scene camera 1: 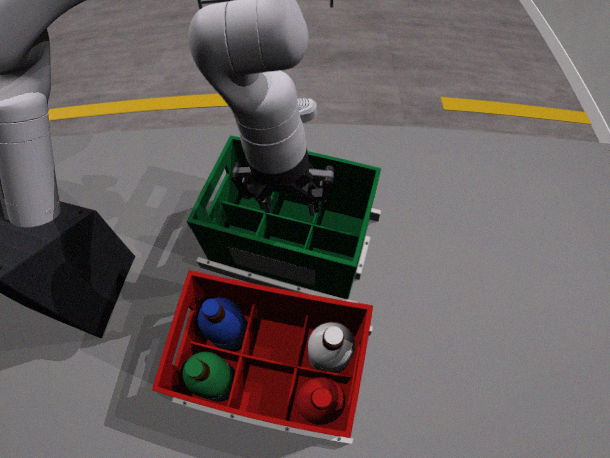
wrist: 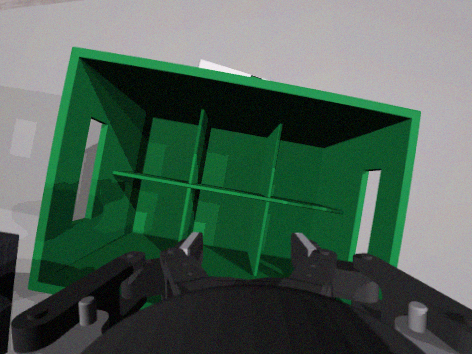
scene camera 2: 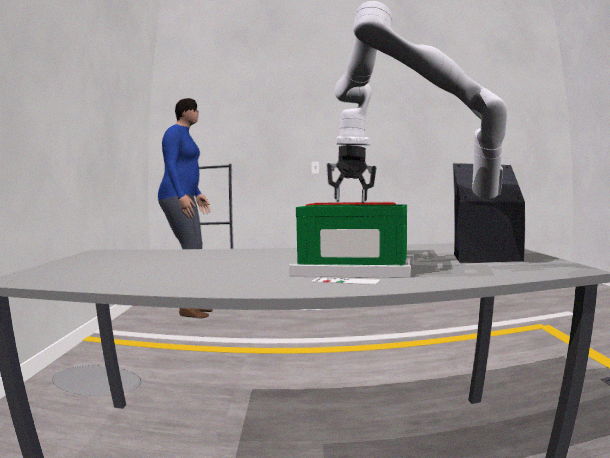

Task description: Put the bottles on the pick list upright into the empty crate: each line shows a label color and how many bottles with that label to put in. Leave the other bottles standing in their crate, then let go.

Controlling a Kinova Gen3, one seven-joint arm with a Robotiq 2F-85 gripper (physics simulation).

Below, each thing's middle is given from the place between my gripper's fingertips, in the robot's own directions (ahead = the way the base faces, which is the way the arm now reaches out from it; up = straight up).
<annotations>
Right now my hand is 100 mm past the blue bottle (scene camera 1: pixel 221 321), 160 mm to the left of it and 100 mm above it. From my hand the other things lie so: red bottle (scene camera 1: pixel 320 401) (70 mm ahead, 270 mm to the right, 100 mm below).
</annotations>
